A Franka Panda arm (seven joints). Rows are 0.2 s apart.
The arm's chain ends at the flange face. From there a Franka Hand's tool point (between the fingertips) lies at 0.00 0.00 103.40 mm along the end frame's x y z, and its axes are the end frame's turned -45 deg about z.
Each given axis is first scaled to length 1.
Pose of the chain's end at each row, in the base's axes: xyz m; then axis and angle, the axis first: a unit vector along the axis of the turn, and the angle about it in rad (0 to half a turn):
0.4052, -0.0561, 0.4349, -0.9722, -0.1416, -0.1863, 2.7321
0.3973, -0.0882, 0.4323, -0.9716, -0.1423, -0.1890, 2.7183
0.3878, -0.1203, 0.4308, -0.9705, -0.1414, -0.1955, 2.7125
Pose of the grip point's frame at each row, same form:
0.4353, -0.0108, 0.3469, -0.8322, -0.4958, -0.2481, 2.9050
0.4276, -0.0416, 0.3451, -0.8307, -0.4958, -0.2530, 2.8942
0.4192, -0.0731, 0.3443, -0.8295, -0.4943, -0.2599, 2.8938

